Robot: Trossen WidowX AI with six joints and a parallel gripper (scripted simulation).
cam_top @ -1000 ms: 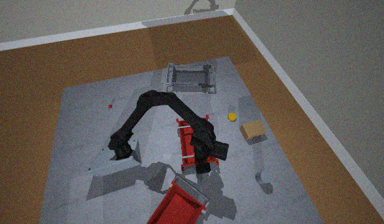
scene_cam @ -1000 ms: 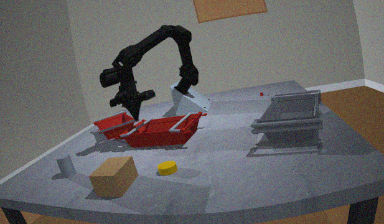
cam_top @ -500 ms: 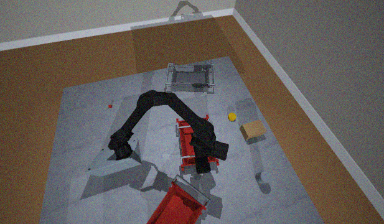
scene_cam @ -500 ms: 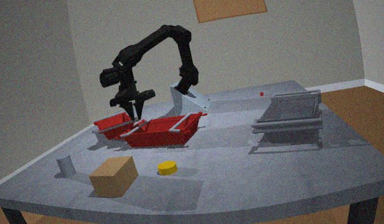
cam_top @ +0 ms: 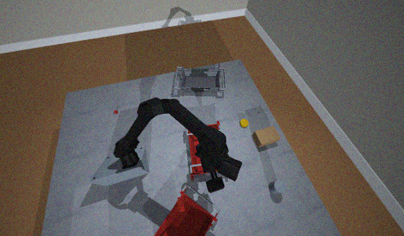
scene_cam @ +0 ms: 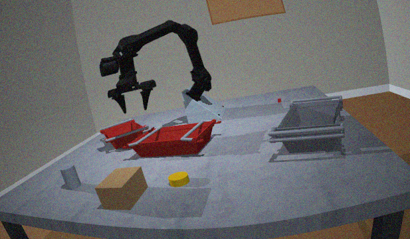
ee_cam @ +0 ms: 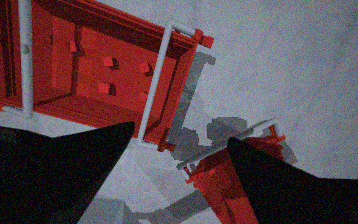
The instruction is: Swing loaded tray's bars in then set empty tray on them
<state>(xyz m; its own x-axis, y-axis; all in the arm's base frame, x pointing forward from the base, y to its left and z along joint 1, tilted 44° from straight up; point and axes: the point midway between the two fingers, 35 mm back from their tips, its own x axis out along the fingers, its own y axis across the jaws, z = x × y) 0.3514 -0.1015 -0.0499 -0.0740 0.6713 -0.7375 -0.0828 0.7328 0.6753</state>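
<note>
My gripper tip is now 21 cm to the left of the red tray, 17 cm past it and 11 cm above it. The rest, counted from my gripper tip: tan box 37 cm ahead, 13 cm to the left, 12 cm below; grey cylinder 32 cm ahead, 13 cm to the right, 11 cm below; yellow disc 29 cm ahead, 25 cm to the left, 14 cm below.
</note>
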